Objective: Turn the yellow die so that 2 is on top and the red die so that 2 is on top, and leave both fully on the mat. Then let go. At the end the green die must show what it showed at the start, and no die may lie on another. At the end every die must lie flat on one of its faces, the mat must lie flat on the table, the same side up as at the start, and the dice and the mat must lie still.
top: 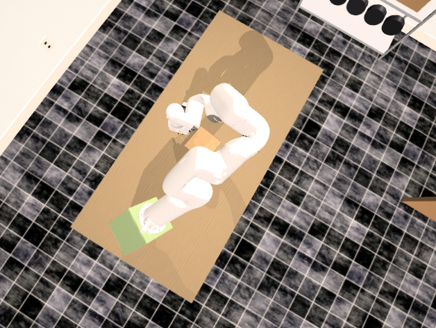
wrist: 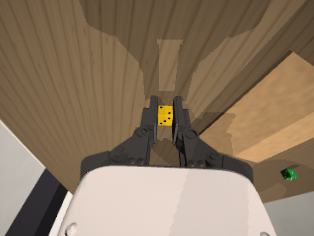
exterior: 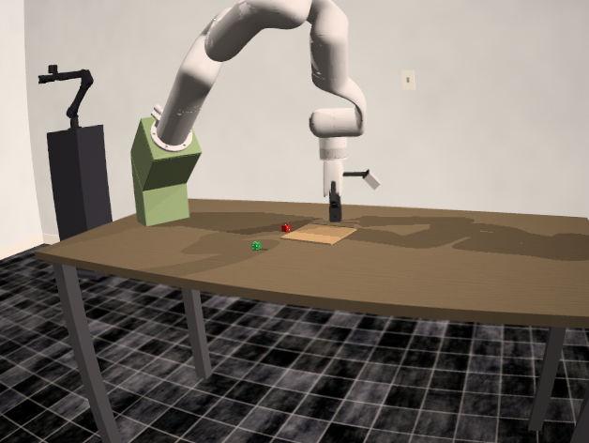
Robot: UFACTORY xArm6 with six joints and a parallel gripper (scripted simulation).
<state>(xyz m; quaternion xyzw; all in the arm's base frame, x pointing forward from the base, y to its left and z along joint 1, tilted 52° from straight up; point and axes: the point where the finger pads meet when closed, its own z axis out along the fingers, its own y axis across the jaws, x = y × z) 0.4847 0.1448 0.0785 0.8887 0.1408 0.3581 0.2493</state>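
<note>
The tan mat lies 130 mm to the right of my hand, 20 mm below it and 20 mm behind it. Also, from my hand: red die (110 mm to the right, 110 mm behind, 10 mm below); then green die (270 mm to the right, 140 mm behind, 10 mm below); then yellow die (10 mm below, 10 mm behind).
</note>
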